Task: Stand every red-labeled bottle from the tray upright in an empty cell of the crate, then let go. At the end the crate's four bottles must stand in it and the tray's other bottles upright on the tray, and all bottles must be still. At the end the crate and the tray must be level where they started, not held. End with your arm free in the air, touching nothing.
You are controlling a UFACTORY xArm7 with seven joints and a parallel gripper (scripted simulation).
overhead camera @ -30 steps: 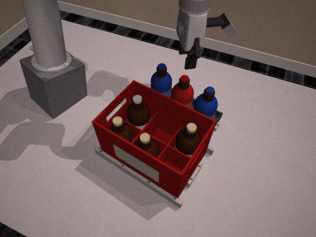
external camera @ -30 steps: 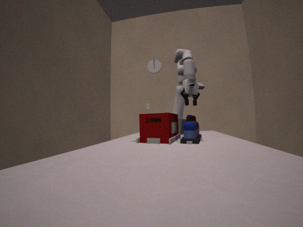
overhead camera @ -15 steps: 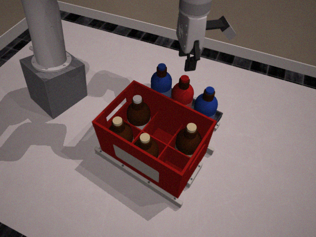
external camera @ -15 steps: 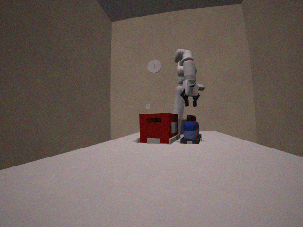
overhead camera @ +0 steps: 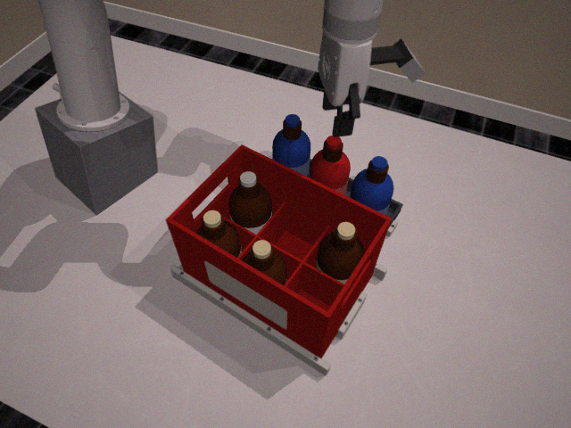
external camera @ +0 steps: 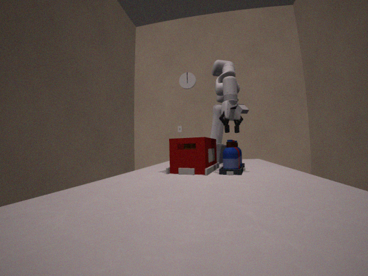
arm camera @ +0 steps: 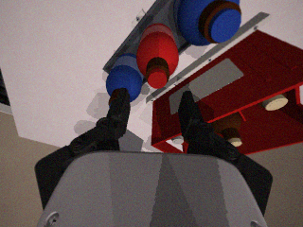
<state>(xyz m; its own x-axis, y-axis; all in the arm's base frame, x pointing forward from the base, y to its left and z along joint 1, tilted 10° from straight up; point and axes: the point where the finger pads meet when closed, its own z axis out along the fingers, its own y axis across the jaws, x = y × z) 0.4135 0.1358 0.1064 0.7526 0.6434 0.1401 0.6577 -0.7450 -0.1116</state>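
My hand is 130 mm above the red-labeled bottle. Round my hand: red crate: 10 mm ahead, 200 mm to the right, 130 mm below; dark tray: 200 mm below.
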